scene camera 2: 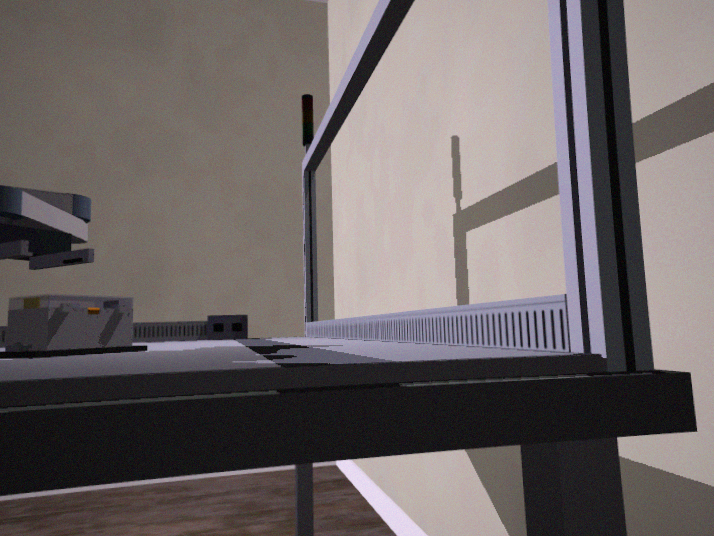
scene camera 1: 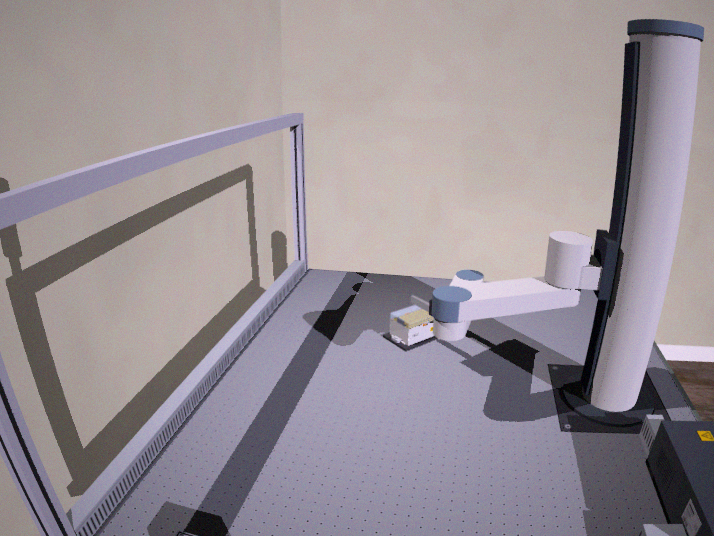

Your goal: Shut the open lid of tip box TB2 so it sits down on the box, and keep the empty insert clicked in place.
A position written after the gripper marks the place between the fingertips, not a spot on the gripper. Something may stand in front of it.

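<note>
Visible: a tip box TB2 [scene camera 1: 404, 338], and with it the gripper [scene camera 2: 60, 251].
</note>
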